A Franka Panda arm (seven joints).
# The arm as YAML. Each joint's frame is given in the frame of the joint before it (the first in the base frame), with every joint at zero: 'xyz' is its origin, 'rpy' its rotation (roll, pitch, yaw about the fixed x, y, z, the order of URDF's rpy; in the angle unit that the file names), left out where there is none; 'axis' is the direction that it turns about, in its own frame. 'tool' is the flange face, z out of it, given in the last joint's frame.
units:
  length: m
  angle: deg
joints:
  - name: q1
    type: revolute
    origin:
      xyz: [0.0, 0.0, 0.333]
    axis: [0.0, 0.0, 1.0]
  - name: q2
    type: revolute
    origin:
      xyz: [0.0, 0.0, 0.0]
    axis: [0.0, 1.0, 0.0]
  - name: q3
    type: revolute
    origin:
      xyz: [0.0, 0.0, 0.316]
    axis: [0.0, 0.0, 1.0]
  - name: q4
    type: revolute
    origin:
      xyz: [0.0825, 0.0, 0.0]
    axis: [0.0, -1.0, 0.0]
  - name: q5
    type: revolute
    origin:
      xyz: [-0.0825, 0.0, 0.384]
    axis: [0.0, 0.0, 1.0]
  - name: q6
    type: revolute
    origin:
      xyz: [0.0, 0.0, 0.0]
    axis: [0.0, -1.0, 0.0]
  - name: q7
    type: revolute
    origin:
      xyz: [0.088, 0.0, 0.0]
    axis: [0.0, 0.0, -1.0]
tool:
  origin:
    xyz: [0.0, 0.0, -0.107]
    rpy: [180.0, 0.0, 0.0]
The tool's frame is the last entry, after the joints.
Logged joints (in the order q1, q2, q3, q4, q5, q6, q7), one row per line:
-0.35 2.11 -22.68 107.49 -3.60 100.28 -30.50
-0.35 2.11 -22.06 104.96 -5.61 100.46 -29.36
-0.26 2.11 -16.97 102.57 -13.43 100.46 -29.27
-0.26 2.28 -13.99 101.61 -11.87 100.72 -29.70
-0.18 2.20 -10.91 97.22 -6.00 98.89 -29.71
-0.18 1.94 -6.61 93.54 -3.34 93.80 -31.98
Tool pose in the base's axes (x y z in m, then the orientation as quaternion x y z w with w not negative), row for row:
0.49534 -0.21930 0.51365 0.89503 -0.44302 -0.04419 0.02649
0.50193 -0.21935 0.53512 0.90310 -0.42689 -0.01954 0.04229
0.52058 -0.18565 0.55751 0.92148 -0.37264 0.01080 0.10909
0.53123 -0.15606 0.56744 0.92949 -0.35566 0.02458 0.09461
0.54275 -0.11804 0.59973 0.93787 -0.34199 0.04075 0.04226
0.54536 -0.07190 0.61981 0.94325 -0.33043 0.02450 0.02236
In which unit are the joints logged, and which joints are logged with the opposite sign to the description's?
The joints are logged in degrees. Opposite sign: q2, q4, q7.
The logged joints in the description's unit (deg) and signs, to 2 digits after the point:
-0.35 -2.11 -22.68 -107.49 -3.60 100.28 30.50
-0.35 -2.11 -22.06 -104.96 -5.61 100.46 29.36
-0.26 -2.11 -16.97 -102.57 -13.43 100.46 29.27
-0.26 -2.28 -13.99 -101.61 -11.87 100.72 29.70
-0.18 -2.20 -10.91 -97.22 -6.00 98.89 29.71
-0.18 -1.94 -6.61 -93.54 -3.34 93.80 31.98

